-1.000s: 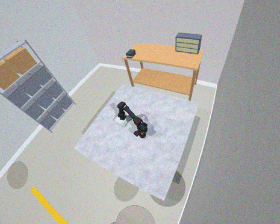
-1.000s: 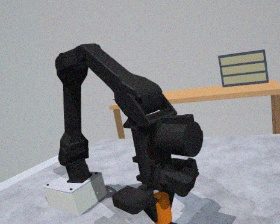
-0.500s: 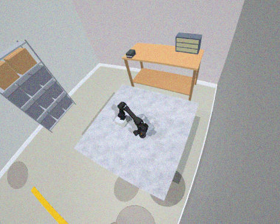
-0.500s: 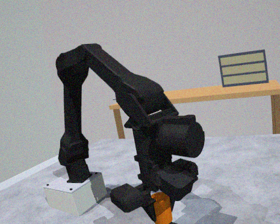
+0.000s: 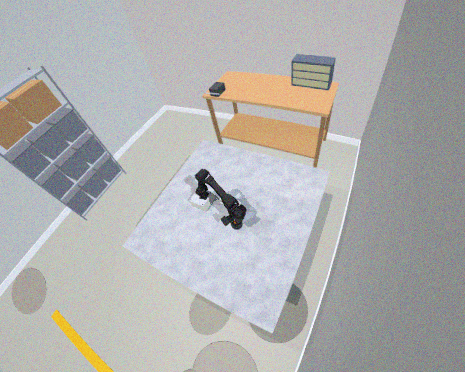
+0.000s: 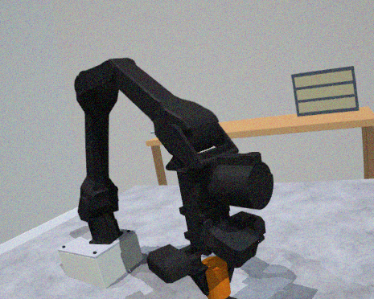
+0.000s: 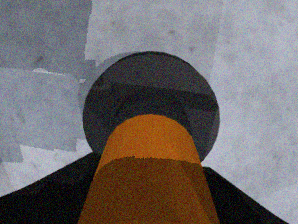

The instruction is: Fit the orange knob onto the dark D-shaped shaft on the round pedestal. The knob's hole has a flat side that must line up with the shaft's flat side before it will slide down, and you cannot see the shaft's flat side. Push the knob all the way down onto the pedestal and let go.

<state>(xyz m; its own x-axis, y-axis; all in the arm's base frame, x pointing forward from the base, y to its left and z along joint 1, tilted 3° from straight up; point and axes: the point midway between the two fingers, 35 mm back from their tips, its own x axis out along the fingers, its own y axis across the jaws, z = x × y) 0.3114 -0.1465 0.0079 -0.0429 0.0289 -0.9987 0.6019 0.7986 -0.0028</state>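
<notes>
Now: gripper tip 4 cm above the round dark pedestal. Also, from my gripper tip: orange knob: 2 cm above.
</notes>
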